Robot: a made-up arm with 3 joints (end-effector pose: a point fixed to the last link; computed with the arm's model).
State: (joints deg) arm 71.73 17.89 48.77
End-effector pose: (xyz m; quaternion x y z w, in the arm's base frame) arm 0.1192 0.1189 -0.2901 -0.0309 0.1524 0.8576 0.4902
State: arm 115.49 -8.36 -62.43
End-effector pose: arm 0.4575 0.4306 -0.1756 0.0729 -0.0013 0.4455 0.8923
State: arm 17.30 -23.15 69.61
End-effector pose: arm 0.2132 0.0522 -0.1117 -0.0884 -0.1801 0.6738 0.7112
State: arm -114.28 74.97 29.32
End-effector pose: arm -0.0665 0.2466 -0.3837 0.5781 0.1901 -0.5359 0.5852
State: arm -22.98 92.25 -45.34
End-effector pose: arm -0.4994 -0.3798 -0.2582 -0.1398 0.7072 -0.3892 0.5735
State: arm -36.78 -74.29 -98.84
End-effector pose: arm -0.2325 -0.6061 -0.0148 0.3113 -0.5174 -0.7381 0.3011
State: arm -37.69 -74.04 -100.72
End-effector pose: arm -0.2432 -0.5988 -0.0258 0.3147 -0.5133 -0.7464 0.2835
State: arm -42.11 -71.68 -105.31
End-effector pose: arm -0.2919 -0.5666 -0.0589 0.3068 -0.4987 -0.7781 0.2274
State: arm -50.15 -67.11 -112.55
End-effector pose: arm -0.3717 -0.4937 -0.1112 0.2863 -0.4728 -0.8239 0.1253
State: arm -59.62 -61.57 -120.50
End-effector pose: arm -0.4464 -0.3866 -0.1643 -0.2593 0.4413 0.8591 0.0009
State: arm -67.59 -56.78 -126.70
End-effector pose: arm -0.4895 -0.2835 -0.2013 -0.2345 0.4136 0.8729 0.1094
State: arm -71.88 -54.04 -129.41
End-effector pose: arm -0.5057 -0.2259 -0.2169 -0.2186 0.3982 0.8755 0.1646
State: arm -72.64 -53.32 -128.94
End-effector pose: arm -0.5109 -0.2178 -0.2167 -0.2117 0.3956 0.8779 0.1673
